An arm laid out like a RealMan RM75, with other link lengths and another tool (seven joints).
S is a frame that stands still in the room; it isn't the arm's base.
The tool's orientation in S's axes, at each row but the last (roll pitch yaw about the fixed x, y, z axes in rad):
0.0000, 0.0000, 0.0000
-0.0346, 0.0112, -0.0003
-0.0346, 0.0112, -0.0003
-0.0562, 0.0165, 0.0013
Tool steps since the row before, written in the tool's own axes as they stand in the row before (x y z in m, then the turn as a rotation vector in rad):
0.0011, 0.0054, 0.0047, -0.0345, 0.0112, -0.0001
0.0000, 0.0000, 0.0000, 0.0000, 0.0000, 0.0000
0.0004, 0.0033, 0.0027, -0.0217, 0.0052, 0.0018
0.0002, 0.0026, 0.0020, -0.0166, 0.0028, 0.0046
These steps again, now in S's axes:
0.0011, 0.0054, 0.0047, -0.0345, 0.0112, -0.0001
0.0000, 0.0000, 0.0000, 0.0000, 0.0000, 0.0000
0.0004, 0.0034, 0.0026, -0.0217, 0.0053, 0.0019
0.0002, 0.0027, 0.0018, -0.0165, 0.0030, 0.0047

